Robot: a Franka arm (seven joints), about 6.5 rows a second.
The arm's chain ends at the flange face. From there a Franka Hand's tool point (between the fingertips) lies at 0.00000 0.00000 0.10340 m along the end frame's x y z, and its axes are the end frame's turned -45 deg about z.
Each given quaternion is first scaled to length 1.
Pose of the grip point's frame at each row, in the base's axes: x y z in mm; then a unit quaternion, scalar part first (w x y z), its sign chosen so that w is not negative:
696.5, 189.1, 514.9, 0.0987, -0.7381, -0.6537, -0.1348
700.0, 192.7, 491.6, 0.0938, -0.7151, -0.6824, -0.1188
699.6, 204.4, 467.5, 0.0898, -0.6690, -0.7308, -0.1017
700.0, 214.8, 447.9, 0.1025, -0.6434, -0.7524, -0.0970
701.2, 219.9, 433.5, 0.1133, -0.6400, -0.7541, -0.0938
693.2, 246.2, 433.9, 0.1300, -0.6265, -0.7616, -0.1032
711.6, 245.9, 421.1, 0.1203, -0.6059, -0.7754, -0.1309
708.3, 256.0, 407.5, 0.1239, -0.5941, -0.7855, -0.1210
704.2, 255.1, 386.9, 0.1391, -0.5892, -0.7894, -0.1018
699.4, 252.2, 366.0, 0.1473, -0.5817, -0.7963, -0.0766
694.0, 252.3, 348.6, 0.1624, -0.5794, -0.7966, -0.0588
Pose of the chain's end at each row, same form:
689.3, 155.8, 612.5, 0.1428, -0.9321, -0.3215, -0.0868
695.7, 162.1, 590.3, 0.1321, -0.9218, -0.3568, -0.0739
699.1, 176.6, 567.1, 0.1219, -0.8977, -0.4191, -0.0596
703.0, 186.1, 547.2, 0.1318, -0.8824, -0.4489, -0.0504
706.5, 190.3, 532.4, 0.1406, -0.8799, -0.4518, -0.0433
700.3, 213.1, 531.6, 0.1596, -0.8702, -0.4639, -0.0456
714.5, 209.8, 518.0, 0.1612, -0.8565, -0.4845, -0.0749
713.6, 221.1, 504.7, 0.1608, -0.8495, -0.4984, -0.0644
714.5, 221.5, 484.2, 0.1675, -0.8464, -0.5038, -0.0408
714.4, 221.9, 463.7, 0.1654, -0.8421, -0.5131, -0.0144
713.7, 223.2, 445.8, 0.1725, -0.8401, -0.5142, 0.0078

